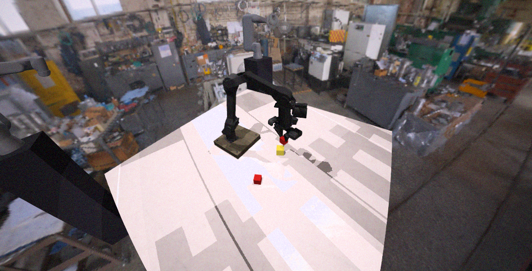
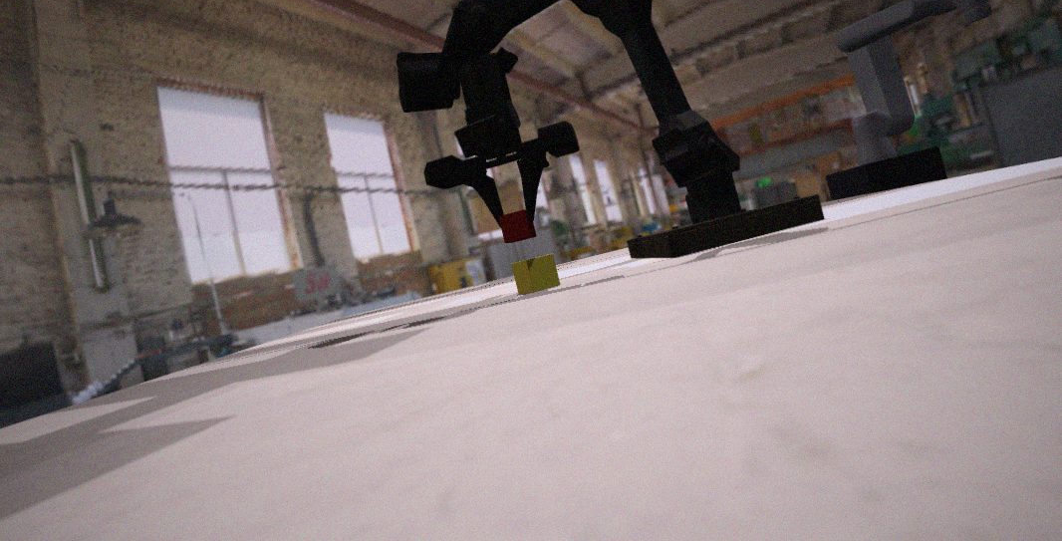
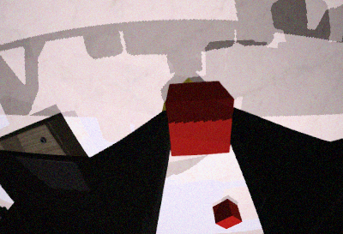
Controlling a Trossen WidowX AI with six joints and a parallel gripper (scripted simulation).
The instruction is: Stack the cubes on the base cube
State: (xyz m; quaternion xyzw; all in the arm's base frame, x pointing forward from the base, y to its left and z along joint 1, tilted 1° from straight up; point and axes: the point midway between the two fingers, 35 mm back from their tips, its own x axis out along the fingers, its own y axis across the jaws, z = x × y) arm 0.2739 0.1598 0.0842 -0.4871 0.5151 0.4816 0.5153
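Now: gripper tip 6 cm above the yellow cube and 2 cm to the left of it.
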